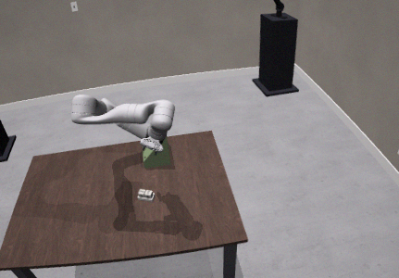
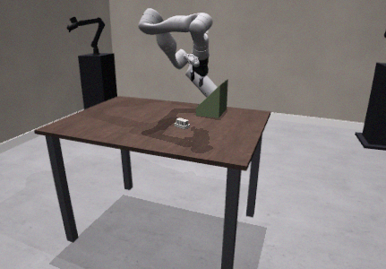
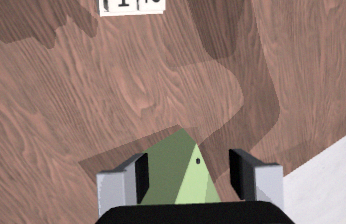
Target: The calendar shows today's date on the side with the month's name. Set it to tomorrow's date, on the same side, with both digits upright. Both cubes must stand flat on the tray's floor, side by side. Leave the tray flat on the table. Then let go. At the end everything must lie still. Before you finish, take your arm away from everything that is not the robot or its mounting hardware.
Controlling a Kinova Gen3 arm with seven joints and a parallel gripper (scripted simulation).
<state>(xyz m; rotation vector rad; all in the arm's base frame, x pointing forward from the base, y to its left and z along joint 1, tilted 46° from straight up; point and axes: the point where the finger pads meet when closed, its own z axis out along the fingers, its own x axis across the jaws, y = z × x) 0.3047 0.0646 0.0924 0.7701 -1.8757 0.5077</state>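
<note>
Now: the digit cube 4 cm ahead of my hand, 8 cm to the right of it and 21 cm below it. The rest, counted from my hand: white calendar tray (5 cm ahead, 6 cm to the right, 23 cm below); then white cube (6 cm ahead, 5 cm to the right, 21 cm below).
</note>
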